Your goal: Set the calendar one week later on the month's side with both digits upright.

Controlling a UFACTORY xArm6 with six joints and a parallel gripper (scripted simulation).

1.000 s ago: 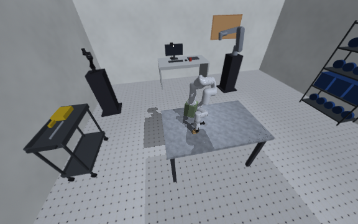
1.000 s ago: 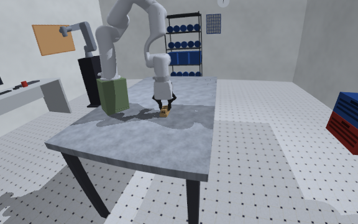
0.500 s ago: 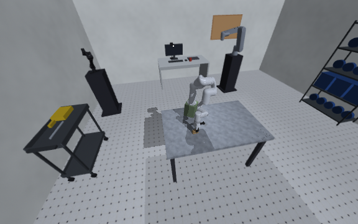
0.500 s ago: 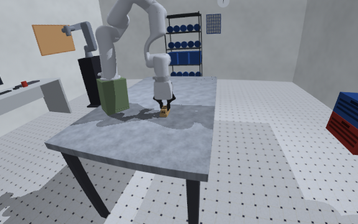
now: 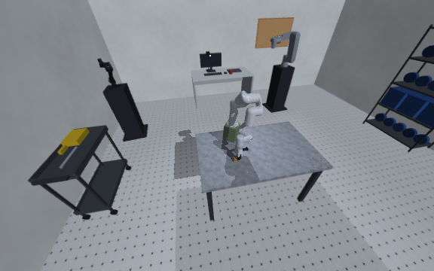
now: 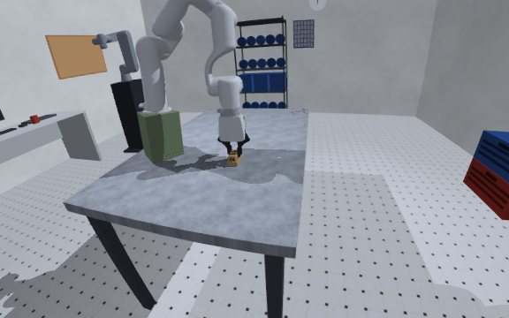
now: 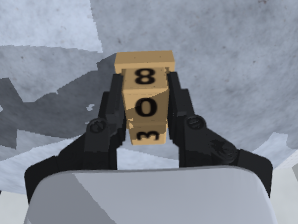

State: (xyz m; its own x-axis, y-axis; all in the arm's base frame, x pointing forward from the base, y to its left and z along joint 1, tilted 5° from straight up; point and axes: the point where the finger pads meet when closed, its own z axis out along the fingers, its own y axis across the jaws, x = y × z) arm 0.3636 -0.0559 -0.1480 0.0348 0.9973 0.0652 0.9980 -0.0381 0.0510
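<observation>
Right now the tray is 2 cm to the right of my hand and 3 cm below it.
</observation>
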